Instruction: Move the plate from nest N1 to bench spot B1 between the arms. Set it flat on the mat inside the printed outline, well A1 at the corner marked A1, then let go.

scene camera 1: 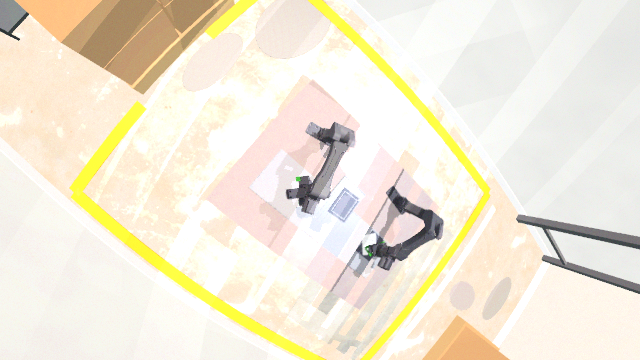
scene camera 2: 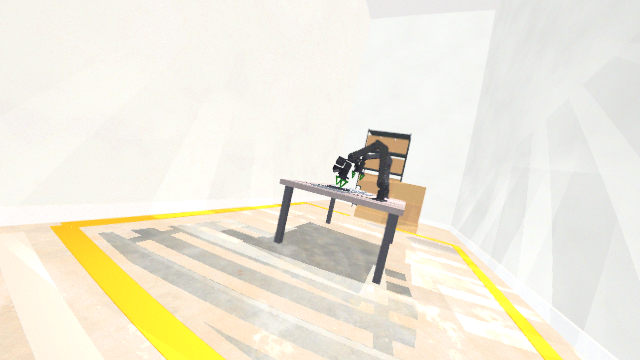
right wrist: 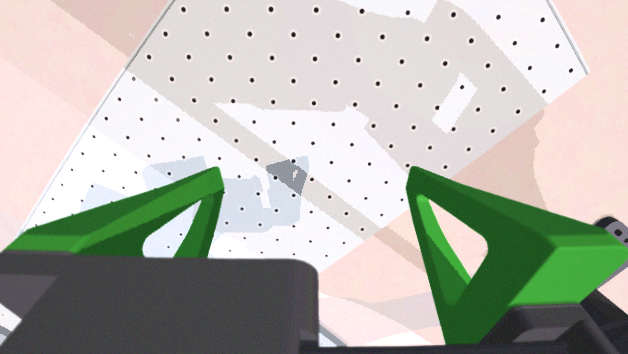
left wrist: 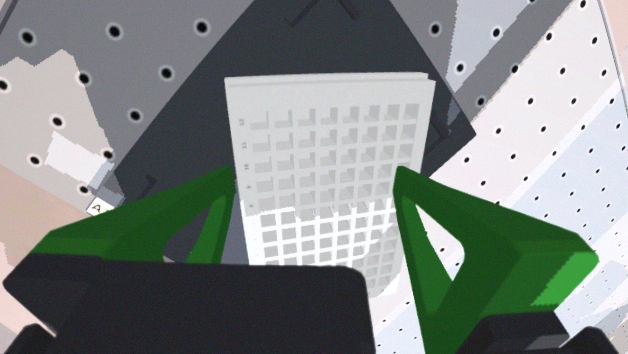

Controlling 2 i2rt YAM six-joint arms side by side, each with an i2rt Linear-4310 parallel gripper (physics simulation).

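Seen in the pictures: left gripper, fingertip midpoint: [scene camera 1: 370, 246] [scene camera 2: 338, 186] [left wrist: 313, 177]; right gripper, fingertip midpoint: [scene camera 2: 355, 179] [right wrist: 314, 177]; left arm's base at its link origin: [scene camera 1: 397, 200] [scene camera 2: 379, 200]; right arm's base at its link origin: [scene camera 1: 322, 135].
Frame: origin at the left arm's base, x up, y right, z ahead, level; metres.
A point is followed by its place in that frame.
Observation:
The pale plate with a grid of wells [left wrist: 330, 92] {x 0.042, y -0.113, z 0.359 m} [scene camera 1: 369, 242] {x 0.042, y -0.050, z 0.319 m} lies on the dark nest N1 [left wrist: 300, 55] {x 0.025, y -0.128, z 0.359 m}. A label marked A1 [left wrist: 99, 206] {x 0.025, y -0.135, z 0.243 m} shows at the nest's left corner. My left gripper [left wrist: 313, 177] {x 0.033, y -0.083, z 0.331 m} [scene camera 1: 369, 250] {x 0.033, y -0.083, z 0.331 m} [scene camera 2: 341, 181] {x 0.033, y -0.083, z 0.331 m} is open, with one finger near each long side of the plate. The right-hand finger in the left wrist view overlaps the plate's edge; contact is unclear. The printed outline of spot B1 [scene camera 1: 344, 204] {x 0.015, y 0.232, z 0.284 m} lies between the arms. My right gripper [right wrist: 314, 177] {x 0.121, y 0.492, z 0.436 m} [scene camera 1: 298, 179] {x 0.121, y 0.492, z 0.436 m} [scene camera 2: 357, 175] {x 0.121, y 0.492, z 0.436 m} is open and empty above a perforated board [right wrist: 300, 70] {x 0.013, y 0.509, z 0.489 m}.
The arms stand on a table [scene camera 2: 325, 192] {x -0.016, y -0.354, z 0.279 m}. Yellow tape [scene camera 1: 165, 262] [scene camera 2: 120, 285] runs around it on the floor. A shelf rack [scene camera 2: 390, 134] stands behind the table in scene camera 2. A brown box [scene camera 1: 465, 342] lies at the bottom right in scene camera 1.

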